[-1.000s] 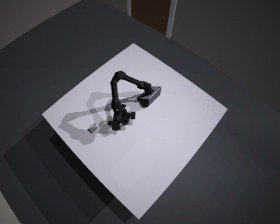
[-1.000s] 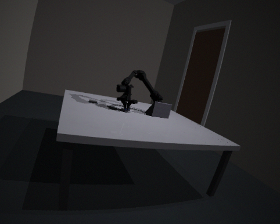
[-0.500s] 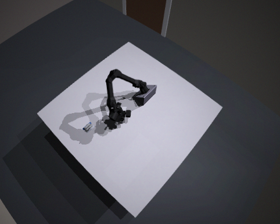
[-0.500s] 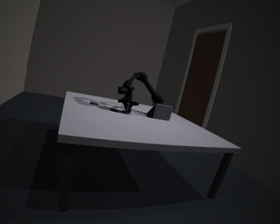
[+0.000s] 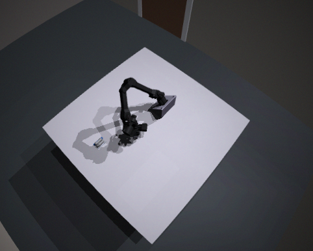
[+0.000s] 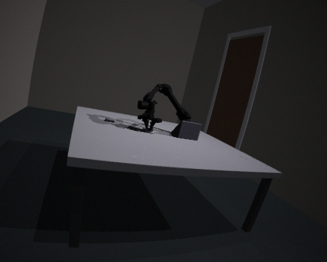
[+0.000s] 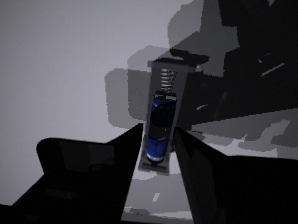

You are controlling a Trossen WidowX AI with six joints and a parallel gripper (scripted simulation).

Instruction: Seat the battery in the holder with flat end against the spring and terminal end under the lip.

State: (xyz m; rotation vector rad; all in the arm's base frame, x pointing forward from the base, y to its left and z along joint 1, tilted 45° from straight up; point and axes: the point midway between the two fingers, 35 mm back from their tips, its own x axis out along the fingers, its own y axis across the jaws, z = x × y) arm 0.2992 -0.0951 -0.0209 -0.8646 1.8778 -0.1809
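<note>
My gripper tip is now right at the blue battery. Round my gripper tip: battery blister pack 26 cm ahead, 18 cm to the right.
</note>
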